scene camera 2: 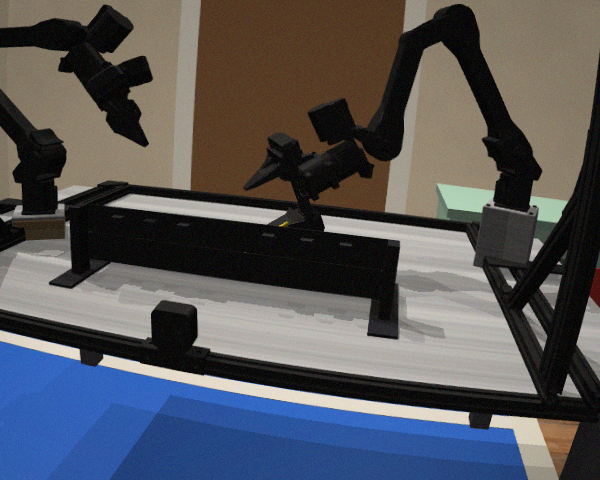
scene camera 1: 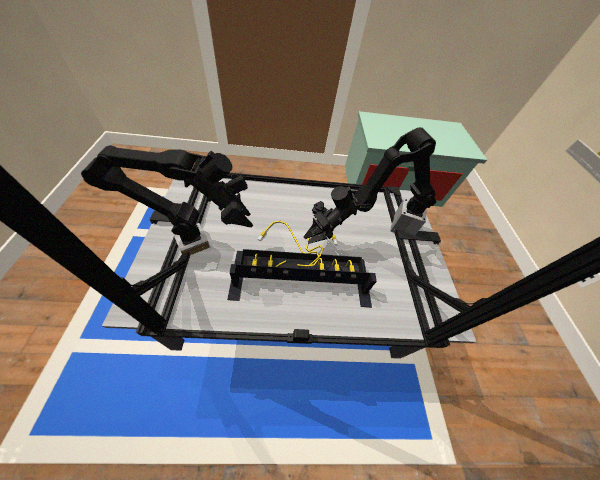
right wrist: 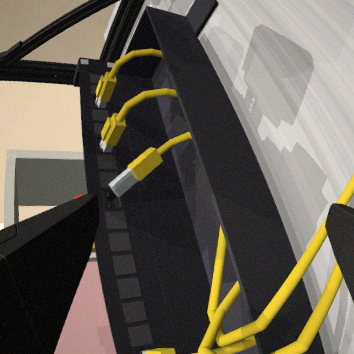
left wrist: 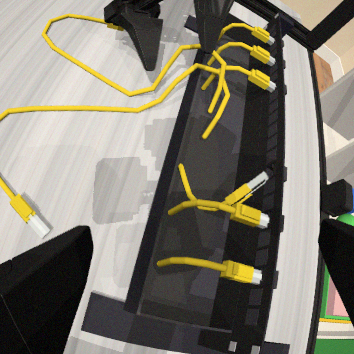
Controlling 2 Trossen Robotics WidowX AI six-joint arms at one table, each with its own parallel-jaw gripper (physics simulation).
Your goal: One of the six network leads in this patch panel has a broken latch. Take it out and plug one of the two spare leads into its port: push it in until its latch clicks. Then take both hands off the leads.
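Note:
The black patch panel stands across the table. One yellow lead, third from the picture's left in scene camera 1, sits tilted, its clear plug exposed at the port row. Two leads to its left and three to its right sit upright in the row. One spare lead's plug lies behind the panel; the other's is partly hidden by my right gripper. My left gripper is open, raised behind the panel. My right gripper is open at the panel's back wall.
The spare leads' yellow cables run over the panel's back wall into its trough, between my right fingers in the right wrist view. Black frame rails edge the table. A green cabinet stands behind at the right.

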